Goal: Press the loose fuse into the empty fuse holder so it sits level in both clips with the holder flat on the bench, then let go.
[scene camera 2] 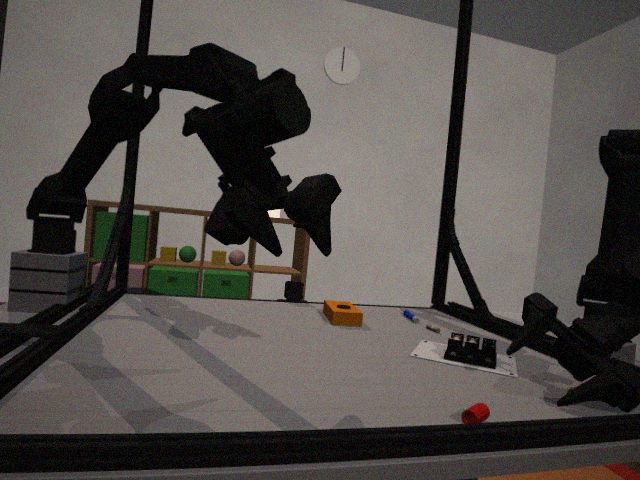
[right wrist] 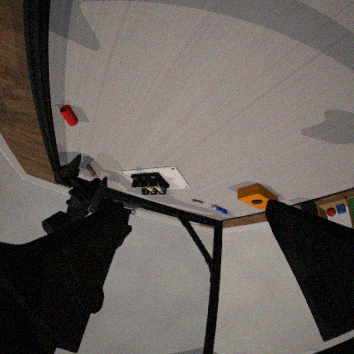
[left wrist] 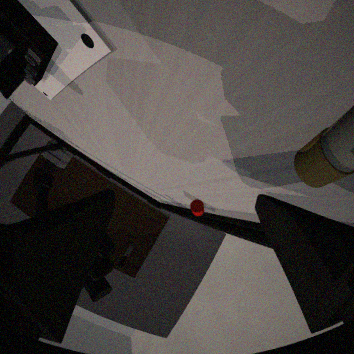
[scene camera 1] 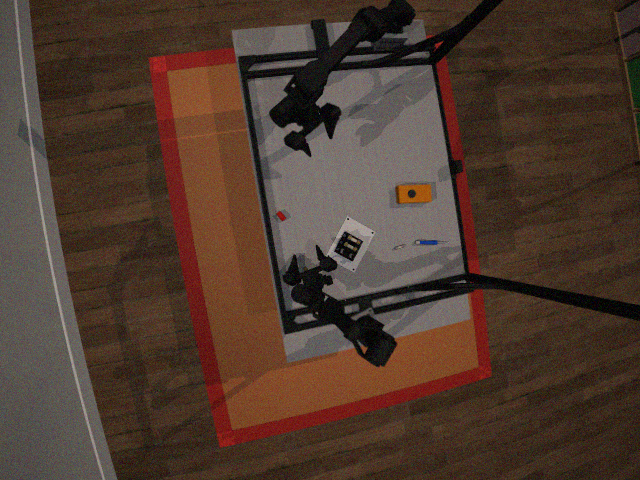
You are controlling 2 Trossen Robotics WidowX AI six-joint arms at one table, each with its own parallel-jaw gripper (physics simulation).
my left gripper: scene camera 2 531, 377; right wrist 91, 165; left wrist; scene camera 1
same spot on my left gripper: [scene camera 1: 293, 268] = [left wrist: 308, 299]
